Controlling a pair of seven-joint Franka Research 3 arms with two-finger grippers.
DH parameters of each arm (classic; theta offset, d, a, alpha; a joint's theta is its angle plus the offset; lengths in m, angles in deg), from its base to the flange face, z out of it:
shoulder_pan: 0 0.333 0 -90
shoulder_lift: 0 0 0 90
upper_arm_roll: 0 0.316 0.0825 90
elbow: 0 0 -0.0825 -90
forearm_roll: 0 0.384 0 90
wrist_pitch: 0 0 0.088 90
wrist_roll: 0 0.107 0 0
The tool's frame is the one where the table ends.
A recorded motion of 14 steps. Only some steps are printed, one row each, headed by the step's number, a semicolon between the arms.
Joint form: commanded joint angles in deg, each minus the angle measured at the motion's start. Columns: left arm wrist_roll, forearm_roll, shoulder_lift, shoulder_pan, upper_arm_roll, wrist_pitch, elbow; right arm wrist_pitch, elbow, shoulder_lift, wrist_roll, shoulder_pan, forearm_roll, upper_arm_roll.
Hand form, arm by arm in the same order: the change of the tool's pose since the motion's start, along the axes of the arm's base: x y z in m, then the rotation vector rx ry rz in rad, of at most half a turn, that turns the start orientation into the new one. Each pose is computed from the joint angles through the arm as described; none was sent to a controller.
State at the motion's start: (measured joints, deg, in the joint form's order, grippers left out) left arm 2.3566 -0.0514 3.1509 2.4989 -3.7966 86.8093 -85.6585; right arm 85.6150 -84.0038 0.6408 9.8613 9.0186 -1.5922 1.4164
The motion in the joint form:
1: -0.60 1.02 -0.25 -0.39 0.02 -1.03 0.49; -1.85 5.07 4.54 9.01 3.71 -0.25 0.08
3: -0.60 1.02 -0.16 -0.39 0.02 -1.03 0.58; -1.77 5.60 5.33 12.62 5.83 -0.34 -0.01
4: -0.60 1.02 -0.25 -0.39 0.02 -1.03 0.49; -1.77 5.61 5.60 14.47 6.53 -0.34 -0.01
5: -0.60 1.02 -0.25 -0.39 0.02 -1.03 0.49; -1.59 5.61 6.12 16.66 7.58 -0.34 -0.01
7: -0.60 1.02 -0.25 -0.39 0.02 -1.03 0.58; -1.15 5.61 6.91 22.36 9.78 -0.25 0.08
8: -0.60 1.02 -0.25 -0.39 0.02 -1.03 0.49; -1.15 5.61 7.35 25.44 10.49 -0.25 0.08
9: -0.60 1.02 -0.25 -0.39 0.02 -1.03 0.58; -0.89 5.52 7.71 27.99 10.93 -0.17 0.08
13: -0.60 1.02 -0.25 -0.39 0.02 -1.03 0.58; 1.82 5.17 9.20 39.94 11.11 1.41 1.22
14: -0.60 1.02 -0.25 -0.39 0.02 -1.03 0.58; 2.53 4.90 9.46 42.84 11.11 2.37 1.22
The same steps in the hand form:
1: -0.0031 -0.0016 0.0049 0.0186 0.0045 0.0046; 0.0132 0.0395 -0.0064 -0.0052 0.0177 -0.0925
3: -0.0027 -0.0016 0.0048 0.0185 0.0045 0.0046; 0.0124 0.0601 -0.0099 -0.0071 0.0184 -0.1202
4: -0.0031 -0.0016 0.0049 0.0186 0.0045 0.0046; 0.0118 0.0673 -0.0125 -0.0084 0.0217 -0.1403
5: -0.0031 -0.0016 0.0049 0.0186 0.0045 0.0046; 0.0118 0.0783 -0.0175 -0.0103 0.0261 -0.1600
7: -0.0031 -0.0016 0.0057 0.0186 0.0030 0.0046; 0.0091 0.1021 -0.0249 -0.0110 0.0292 -0.2191
8: -0.0031 -0.0016 0.0049 0.0186 0.0045 0.0046; 0.0088 0.1097 -0.0294 -0.0144 0.0343 -0.2605
9: -0.0031 -0.0016 0.0057 0.0186 0.0030 0.0046; 0.0093 0.1149 -0.0334 -0.0148 0.0365 -0.2970
13: -0.0031 -0.0016 0.0057 0.0186 0.0030 0.0046; 0.0151 0.1341 -0.0478 0.0196 0.0357 -0.4805
14: -0.0031 -0.0016 0.0057 0.0186 0.0030 0.0046; 0.0168 0.1367 -0.0516 0.0350 0.0428 -0.5307

